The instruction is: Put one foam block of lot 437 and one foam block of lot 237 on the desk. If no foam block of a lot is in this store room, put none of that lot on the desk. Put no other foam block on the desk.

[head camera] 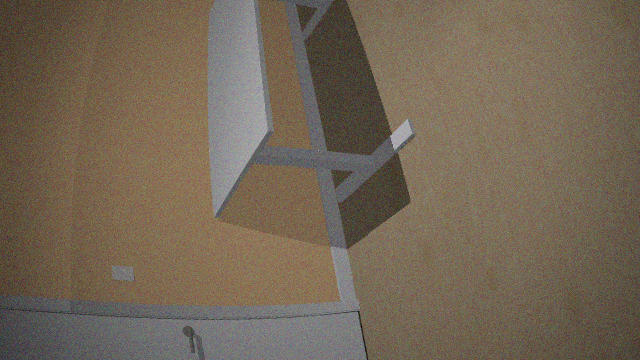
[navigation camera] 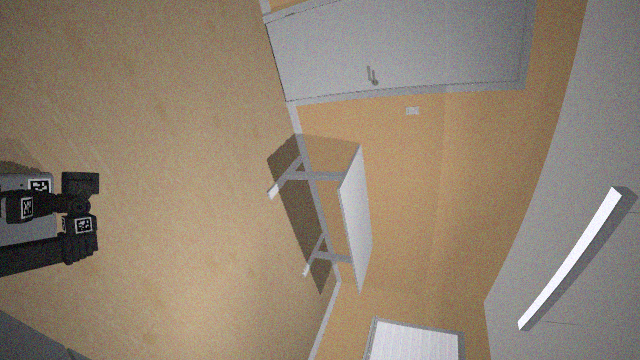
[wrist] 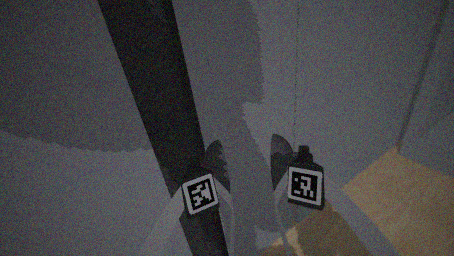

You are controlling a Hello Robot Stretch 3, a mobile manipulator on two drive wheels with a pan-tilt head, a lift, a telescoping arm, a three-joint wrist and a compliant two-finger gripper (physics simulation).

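Places are measured from the robot's base along level axes (x up, y left, z back), in metres.
Pixels of known places: gripper, fingertip midpoint: point(wrist: 247, 155).
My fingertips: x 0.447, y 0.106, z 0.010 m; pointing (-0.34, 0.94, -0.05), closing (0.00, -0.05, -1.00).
Observation:
Behind a point stands the place of what it marks.
The desk point(head camera: 235, 90) @(x 0.720, y -2.018, z 0.284 m) point(navigation camera: 356, 215) @(x 0.720, y -2.051, z 0.373 m) has a white top on grey legs and stands against the orange wall. It appears turned on its side because the head and navigation views are rotated. No foam block shows on the visible part of its top, which is seen at a steep slant. My gripper point(wrist: 247, 155) @(x 0.447, y 0.106, z 0.010 m) is open, with no thing between its two fingertips in the wrist view; grey surfaces lie behind it. No foam block or lot label shows in the head, navigation or wrist view.
A grey door point(head camera: 280, 335) @(x 0.466, y -1.884, z -0.840 m) point(navigation camera: 400, 45) @(x 1.160, y -1.759, z -1.048 m) with a handle stands beside the desk. A small wall plate point(head camera: 123, 273) @(x 1.218, y -2.055, z -0.585 m) point(navigation camera: 412, 110) @(x 1.223, y -2.056, z -0.585 m) is near it. A framed white panel point(navigation camera: 415, 342) @(x 1.438, y -2.951, z 2.364 m) is on another wall. A grey object point(navigation camera: 30, 335) @(x 0.092, y -0.053, z 0.535 m) shows at the navigation view's lower left. A ceiling lamp point(navigation camera: 570, 257) @(x 2.077, y -1.306, z 0.373 m) is lit.

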